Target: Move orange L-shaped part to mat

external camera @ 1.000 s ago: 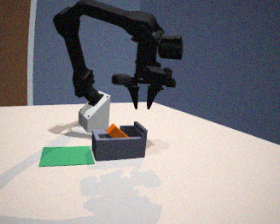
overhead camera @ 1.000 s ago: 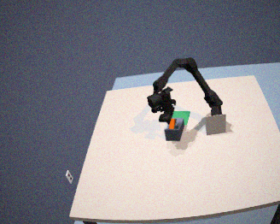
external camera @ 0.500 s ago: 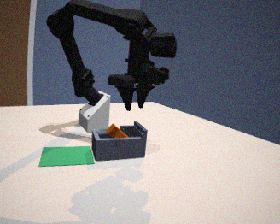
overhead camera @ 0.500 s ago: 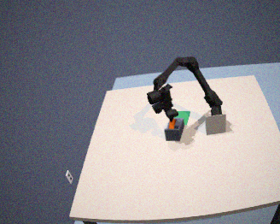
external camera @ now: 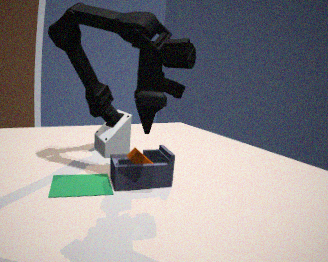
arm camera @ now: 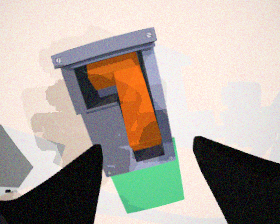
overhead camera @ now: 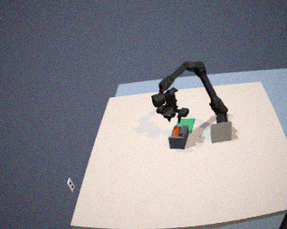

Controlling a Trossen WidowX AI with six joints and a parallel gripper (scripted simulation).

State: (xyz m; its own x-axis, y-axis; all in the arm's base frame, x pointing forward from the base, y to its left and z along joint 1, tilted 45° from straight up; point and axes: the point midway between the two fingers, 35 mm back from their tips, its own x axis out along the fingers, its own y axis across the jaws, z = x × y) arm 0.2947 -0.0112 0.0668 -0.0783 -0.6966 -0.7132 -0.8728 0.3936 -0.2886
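My gripper tip is now 10 mm past the orange part, 20 mm to the right of it and 100 mm above it. The rest, counted from my gripper tip: green mat 60 mm behind, 150 mm to the right, 160 mm below.
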